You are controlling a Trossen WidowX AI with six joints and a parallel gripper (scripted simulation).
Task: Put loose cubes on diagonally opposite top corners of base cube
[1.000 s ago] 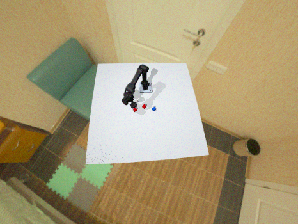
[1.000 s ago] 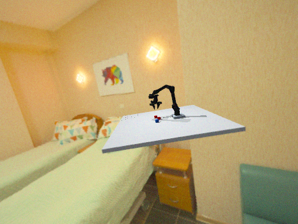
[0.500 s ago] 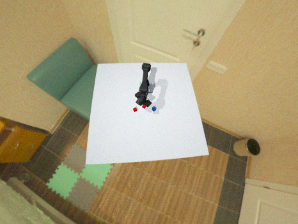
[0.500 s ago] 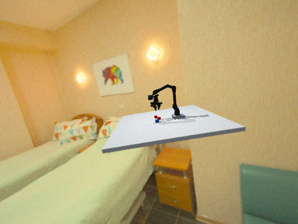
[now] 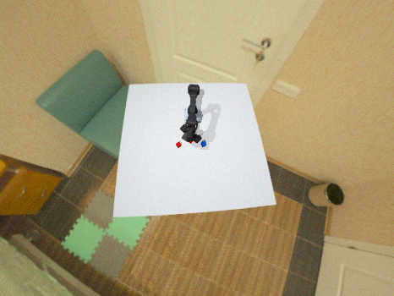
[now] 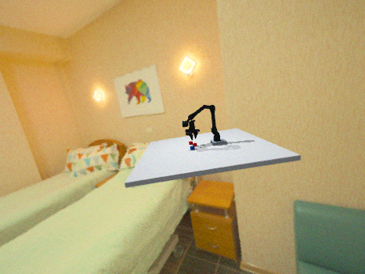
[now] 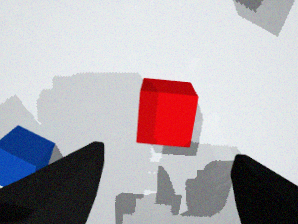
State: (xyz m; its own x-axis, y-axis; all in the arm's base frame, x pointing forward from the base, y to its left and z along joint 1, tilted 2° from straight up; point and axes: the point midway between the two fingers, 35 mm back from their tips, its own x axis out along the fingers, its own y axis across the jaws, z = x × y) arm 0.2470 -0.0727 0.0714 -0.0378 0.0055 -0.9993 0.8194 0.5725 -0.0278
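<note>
My gripper tip is 60 mm short of the blue cube, 110 mm to the right of it and 60 mm above it.
</note>
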